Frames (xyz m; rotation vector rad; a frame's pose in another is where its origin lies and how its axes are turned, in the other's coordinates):
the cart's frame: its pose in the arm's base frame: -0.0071 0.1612 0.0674 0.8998 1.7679 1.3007
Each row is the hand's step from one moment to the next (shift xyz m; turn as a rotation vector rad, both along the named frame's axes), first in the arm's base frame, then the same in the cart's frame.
Working: the arm's base frame: its pose in the cart's frame: -0.1323 -0.1024 -0.0508 -0.8998 -1.7679 -1.3007

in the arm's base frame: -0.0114 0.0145 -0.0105 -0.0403 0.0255 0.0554
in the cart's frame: 0.0196 -0.0079 -0.0015 0.0322 0.0553 -0.0353
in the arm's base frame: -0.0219 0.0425 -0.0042 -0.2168 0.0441 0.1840
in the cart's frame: 0.0479 0.0037 0.0003 0.1107 0.1656 -0.2077
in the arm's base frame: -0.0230 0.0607 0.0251 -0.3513 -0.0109 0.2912
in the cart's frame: 0.0594 0.0362 0.0014 0.1091 0.2421 -0.3712
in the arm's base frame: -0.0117 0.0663 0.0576 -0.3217 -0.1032 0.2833
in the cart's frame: 0.0537 0.0701 0.0072 0.0164 0.2158 -0.3841
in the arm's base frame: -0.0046 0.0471 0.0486 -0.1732 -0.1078 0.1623
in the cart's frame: 0.0352 0.0576 0.0068 -0.0381 0.1133 -0.2317
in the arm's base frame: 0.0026 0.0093 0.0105 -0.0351 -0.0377 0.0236
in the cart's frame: 0.0051 0.0126 0.0042 -0.0200 0.0102 -0.0520
